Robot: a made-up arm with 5 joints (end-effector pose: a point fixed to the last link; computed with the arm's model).
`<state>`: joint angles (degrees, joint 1 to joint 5).
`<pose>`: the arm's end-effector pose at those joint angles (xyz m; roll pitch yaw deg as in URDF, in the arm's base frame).
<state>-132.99 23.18 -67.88 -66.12 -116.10</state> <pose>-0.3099 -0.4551 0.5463 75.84 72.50 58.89</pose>
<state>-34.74 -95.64 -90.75 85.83 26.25</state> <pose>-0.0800 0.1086 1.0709 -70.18 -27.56 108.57</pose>
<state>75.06 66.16 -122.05 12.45 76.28</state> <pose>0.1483 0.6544 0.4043 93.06 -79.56 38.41</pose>
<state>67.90 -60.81 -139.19 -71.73 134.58</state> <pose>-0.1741 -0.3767 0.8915 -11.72 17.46 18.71</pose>
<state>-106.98 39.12 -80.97 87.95 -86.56</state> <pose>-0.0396 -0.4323 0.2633 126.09 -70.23 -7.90</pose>
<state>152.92 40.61 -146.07 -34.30 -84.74</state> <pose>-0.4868 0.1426 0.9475 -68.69 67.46 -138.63</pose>
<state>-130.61 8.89 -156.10 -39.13 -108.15</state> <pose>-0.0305 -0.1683 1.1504 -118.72 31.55 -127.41</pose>
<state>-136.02 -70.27 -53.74 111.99 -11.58</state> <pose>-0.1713 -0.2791 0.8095 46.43 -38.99 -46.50</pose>
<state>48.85 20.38 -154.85 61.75 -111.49</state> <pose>0.2411 0.3793 1.0011 61.60 34.84 -131.26</pose>
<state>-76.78 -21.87 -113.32 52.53 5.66</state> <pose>0.1445 -0.3424 1.1064 -39.69 -25.91 51.96</pose>
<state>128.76 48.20 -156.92 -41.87 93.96</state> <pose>-0.3045 0.3289 0.9628 -130.72 10.68 -30.96</pose>
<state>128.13 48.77 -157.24 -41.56 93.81</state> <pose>-0.3025 0.3345 0.9604 -130.85 10.13 -31.75</pose>
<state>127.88 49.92 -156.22 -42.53 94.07</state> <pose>-0.3083 0.3453 0.9456 -131.39 9.05 -31.86</pose>
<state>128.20 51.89 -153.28 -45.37 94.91</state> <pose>-0.3242 0.3615 0.9120 -132.55 7.26 -31.00</pose>
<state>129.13 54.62 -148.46 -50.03 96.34</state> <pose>-0.3482 0.3786 0.8583 -134.37 4.87 -29.08</pose>
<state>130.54 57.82 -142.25 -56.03 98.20</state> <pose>-0.3742 0.3896 0.7884 -136.73 2.15 -26.35</pose>
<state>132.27 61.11 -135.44 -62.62 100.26</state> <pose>-0.3961 0.3895 0.7115 -139.39 -0.51 -23.11</pose>
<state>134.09 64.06 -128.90 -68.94 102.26</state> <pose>-0.4102 0.3786 0.6393 -142.02 -2.77 -19.79</pose>
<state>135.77 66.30 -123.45 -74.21 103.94</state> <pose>-0.4167 0.3620 0.5823 -144.22 -4.37 -16.84</pose>
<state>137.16 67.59 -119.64 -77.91 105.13</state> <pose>-0.4193 0.3461 0.5461 -145.68 -5.19 -14.55</pose>
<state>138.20 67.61 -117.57 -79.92 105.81</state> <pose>-0.4215 0.3346 0.5331 -146.18 -5.01 -13.03</pose>
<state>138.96 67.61 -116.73 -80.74 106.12</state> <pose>-0.4242 0.3274 0.5279 -146.39 -4.91 -12.05</pose>
